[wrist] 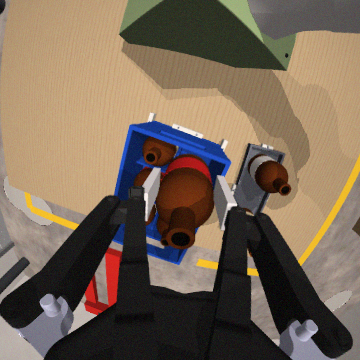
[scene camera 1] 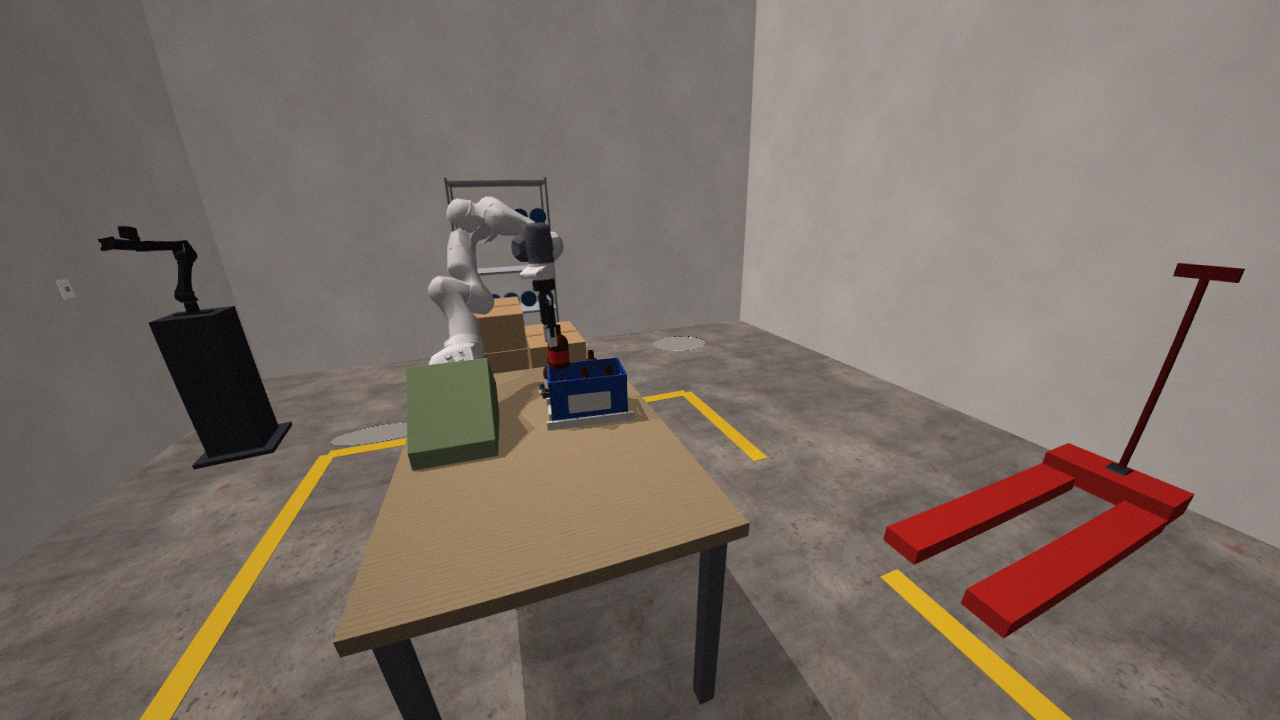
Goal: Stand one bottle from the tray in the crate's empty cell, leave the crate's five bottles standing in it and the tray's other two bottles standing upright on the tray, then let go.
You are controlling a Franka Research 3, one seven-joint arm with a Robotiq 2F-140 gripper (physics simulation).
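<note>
My gripper [scene camera 1: 552, 341] [wrist: 186, 182] is shut on a brown bottle with a red label [scene camera 1: 558, 351] [wrist: 184, 194]. The bottle is roughly upright over the tray-side part of the blue crate [scene camera 1: 617, 399] [wrist: 211, 150]. Its lower end is hidden, so how deep it reaches is unclear. In the wrist view one crate bottle [wrist: 160, 151] stands in a corner cell and another [wrist: 143, 176] shows partly behind a finger; the others are mostly hidden. The grey tray [wrist: 244, 194] lies beside the crate. One white-labelled bottle [wrist: 270, 176] stands on it; the other is mostly hidden behind the right-hand finger.
A green block [scene camera 1: 447, 413] [wrist: 200, 41] with sloping faces stands on the wooden table [scene camera 1: 546, 519] [wrist: 70, 100], apart from the crate. Cardboard boxes [scene camera 1: 501, 331] and a shelf rack [scene camera 1: 496, 182] stand behind. A red pallet truck [scene camera 1: 1065, 555] is on the floor at the right.
</note>
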